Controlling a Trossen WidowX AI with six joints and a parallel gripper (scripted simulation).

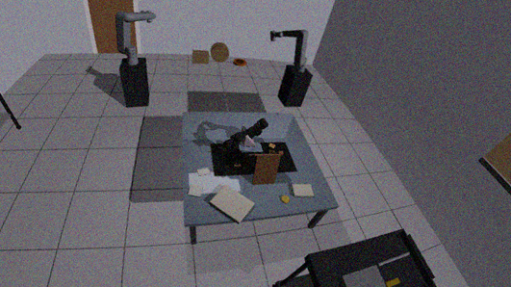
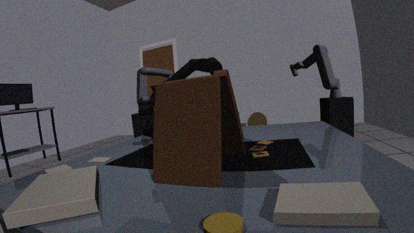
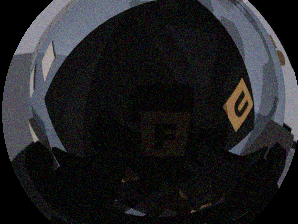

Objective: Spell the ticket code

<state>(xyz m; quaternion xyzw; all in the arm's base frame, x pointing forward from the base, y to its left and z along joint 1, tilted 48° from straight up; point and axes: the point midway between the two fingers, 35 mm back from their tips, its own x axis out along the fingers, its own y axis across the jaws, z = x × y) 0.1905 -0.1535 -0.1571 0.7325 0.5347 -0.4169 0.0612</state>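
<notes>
Now: gripper tip 2 cm above the tan letter tile. Also, from my gripper tip: black mat (20 cm to the left, 2 cm below, 1 cm ahead); then white printed slip (17 cm to the left, 10 cm ahead, 6 cm above); then pale block (51 cm to the left, 49 cm ahead, 1 cm below).
</notes>
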